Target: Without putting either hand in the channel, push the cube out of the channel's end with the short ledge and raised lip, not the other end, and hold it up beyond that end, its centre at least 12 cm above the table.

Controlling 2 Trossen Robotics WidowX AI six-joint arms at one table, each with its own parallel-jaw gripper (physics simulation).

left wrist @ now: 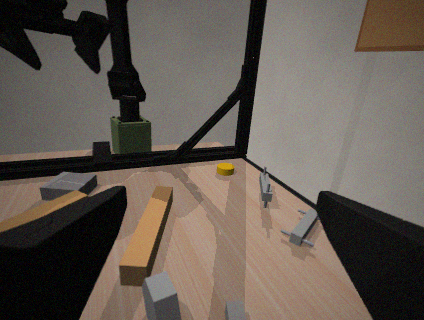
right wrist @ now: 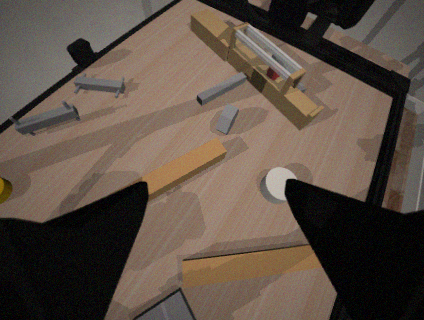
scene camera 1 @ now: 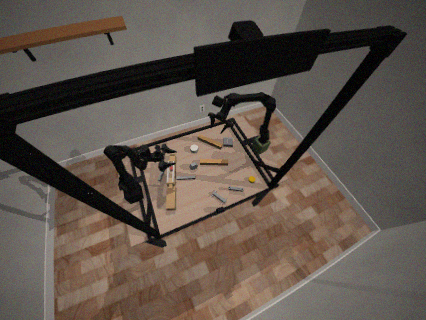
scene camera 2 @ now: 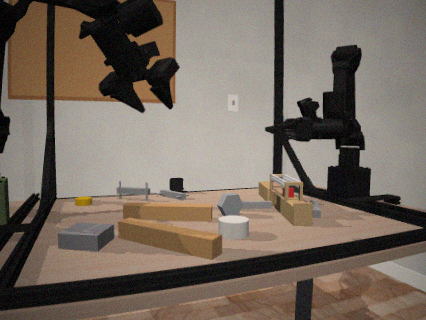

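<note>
The red cube (scene camera 1: 171, 169) (scene camera 2: 291, 192) (right wrist: 272, 73) sits inside the wooden channel (scene camera 1: 171, 201) (scene camera 2: 300, 214) (right wrist: 210, 31), under its two pale top rails, nearer the end with the short ledge and raised lip. That end is the near one in scene camera 2. My left gripper (scene camera 1: 174, 157) (scene camera 2: 270, 129) (left wrist: 223, 197) is open and empty, held level well above the channel; the channel and cube do not show in its wrist view. My right gripper (scene camera 1: 218, 127) (scene camera 2: 157, 108) (left wrist: 71, 70) (right wrist: 217, 187) is open and empty, high over the table's other side.
A grey bar (scene camera 1: 186, 178) (right wrist: 222, 89) and a grey block (scene camera 2: 230, 205) (right wrist: 227, 119) lie beside the channel. Another grey piece (scene camera 2: 316, 209) lies behind it. A white disc (scene camera 2: 233, 227) (right wrist: 280, 184), two ochre beams, a grey box (scene camera 2: 86, 236) and a yellow disc (left wrist: 225, 169) stand farther off.
</note>
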